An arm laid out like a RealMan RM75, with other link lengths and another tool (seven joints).
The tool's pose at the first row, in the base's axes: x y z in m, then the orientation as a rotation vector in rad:
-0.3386, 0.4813, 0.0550, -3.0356, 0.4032, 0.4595
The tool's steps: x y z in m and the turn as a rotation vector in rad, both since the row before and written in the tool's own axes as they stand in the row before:
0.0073, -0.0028, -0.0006, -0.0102, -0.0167, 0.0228
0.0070, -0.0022, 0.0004, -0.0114, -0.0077, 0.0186
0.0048, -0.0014, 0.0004, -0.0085, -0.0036, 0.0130
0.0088, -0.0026, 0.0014, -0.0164, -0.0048, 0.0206
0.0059, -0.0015, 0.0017, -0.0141, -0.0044, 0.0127
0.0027, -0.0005, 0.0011, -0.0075, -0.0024, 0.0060
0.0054, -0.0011, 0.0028, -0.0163, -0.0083, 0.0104
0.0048, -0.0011, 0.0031, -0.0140, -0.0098, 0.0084
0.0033, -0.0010, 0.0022, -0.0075, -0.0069, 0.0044
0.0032, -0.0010, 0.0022, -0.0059, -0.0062, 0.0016
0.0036, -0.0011, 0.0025, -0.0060, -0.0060, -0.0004
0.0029, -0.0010, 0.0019, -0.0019, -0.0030, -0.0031
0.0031, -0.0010, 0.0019, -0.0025, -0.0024, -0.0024
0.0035, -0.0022, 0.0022, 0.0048, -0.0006, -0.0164
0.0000, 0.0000, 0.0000, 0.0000, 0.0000, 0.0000
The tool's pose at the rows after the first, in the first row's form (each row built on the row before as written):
-0.3310, 0.4821, 0.0534, -3.0378, 0.4364, 0.4894
-0.3241, 0.4824, 0.0508, -3.0444, 0.4635, 0.5061
-0.3195, 0.4824, 0.0488, -3.0500, 0.4826, 0.5153
-0.3113, 0.4823, 0.0445, 3.0468, -0.5102, -0.5273
-0.3061, 0.4819, 0.0409, 3.0277, -0.5233, -0.5349
-0.3039, 0.4815, 0.0389, 3.0178, -0.5291, -0.5390
-0.2997, 0.4808, 0.0344, 2.9970, -0.5378, -0.5528
-0.2962, 0.4802, 0.0298, 2.9790, -0.5446, -0.5686
-0.2938, 0.4800, 0.0265, 2.9692, -0.5482, -0.5795
-0.2915, 0.4798, 0.0232, 2.9622, -0.5484, -0.5893
-0.2890, 0.4795, 0.0195, 2.9560, -0.5456, -0.5990
-0.2869, 0.4794, 0.0166, 2.9552, -0.5405, -0.6040
-0.2847, 0.4792, 0.0136, 2.9536, -0.5361, -0.6081
-0.2819, 0.4800, 0.0100, 2.9653, -0.5146, -0.6102
-0.2819, 0.4800, 0.0100, 2.9653, -0.5146, -0.6102

